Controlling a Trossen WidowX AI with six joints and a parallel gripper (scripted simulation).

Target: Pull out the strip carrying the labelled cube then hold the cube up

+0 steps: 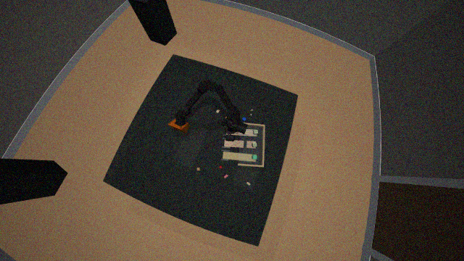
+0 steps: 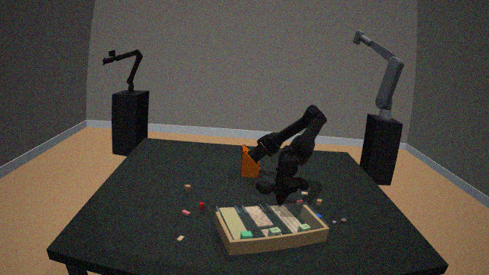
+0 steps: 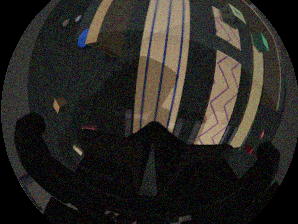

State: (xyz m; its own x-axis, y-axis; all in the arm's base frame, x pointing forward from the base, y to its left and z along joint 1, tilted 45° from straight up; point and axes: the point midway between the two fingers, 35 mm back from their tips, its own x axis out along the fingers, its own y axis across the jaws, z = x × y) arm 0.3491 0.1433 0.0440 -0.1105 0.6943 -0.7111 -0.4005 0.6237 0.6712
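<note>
My gripper tip is 70 mm to the left of the zigzag strip, 70 mm short of it and 10 mm above it. Round my gripper tip: red cylinder 280 mm to the right, 60 mm ahead, 10 mm below.
</note>
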